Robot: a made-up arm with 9 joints.
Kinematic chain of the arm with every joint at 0, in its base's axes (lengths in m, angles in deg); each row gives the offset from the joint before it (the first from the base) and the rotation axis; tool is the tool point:
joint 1: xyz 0 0 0.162 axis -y
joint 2: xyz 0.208 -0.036 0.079 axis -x
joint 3: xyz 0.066 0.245 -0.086 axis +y
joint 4: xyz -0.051 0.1 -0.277 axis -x
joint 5: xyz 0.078 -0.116 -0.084 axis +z
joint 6: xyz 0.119 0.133 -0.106 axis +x
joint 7: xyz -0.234 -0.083 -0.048 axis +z
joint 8: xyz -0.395 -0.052 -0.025 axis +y
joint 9: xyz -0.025 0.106 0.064 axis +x
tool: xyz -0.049 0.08 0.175
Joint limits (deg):
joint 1: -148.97..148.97
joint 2: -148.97..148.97
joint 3: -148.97..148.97
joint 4: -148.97..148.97
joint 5: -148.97..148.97
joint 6: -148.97..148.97
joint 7: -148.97..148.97
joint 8: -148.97..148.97
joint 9: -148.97..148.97
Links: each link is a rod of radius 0.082 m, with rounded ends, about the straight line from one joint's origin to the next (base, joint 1, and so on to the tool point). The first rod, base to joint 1, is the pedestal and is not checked.
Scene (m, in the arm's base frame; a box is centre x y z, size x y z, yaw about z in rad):
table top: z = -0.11
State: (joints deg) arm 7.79 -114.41 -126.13 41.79 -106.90 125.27 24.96 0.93 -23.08
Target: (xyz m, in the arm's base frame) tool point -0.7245 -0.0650 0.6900
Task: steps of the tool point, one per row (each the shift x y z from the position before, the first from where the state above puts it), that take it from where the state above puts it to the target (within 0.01 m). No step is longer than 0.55 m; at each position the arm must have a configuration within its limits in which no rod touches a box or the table.
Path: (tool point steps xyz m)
1: -0.3403 0.0362 0.3891
2: -0.4595 0.1655 0.1748
3: -0.4216 0.2578 -0.0845
4: -0.2383 0.2848 -0.2786

